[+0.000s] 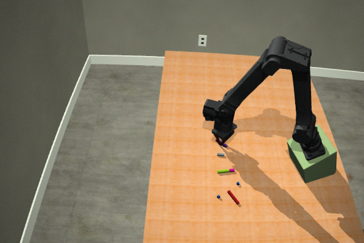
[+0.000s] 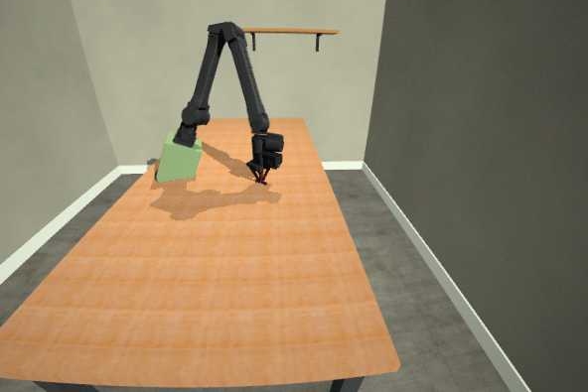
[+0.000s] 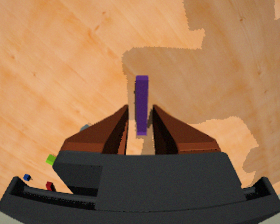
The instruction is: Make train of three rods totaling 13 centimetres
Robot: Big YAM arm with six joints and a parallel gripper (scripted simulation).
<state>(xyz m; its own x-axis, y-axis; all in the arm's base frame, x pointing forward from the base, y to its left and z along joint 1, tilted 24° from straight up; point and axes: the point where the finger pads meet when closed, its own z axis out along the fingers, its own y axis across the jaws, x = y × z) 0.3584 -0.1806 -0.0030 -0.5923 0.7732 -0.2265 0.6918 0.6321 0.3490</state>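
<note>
My hand is 1 cm above the purple rod. Round my hand: lime rod (2 cm ahead, 15 cm to the left, 1 cm below); magenta rod (1 cm behind, 15 cm to the left, 1 cm below); grey rod (2 cm ahead, 6 cm to the left, 1 cm below).
</note>
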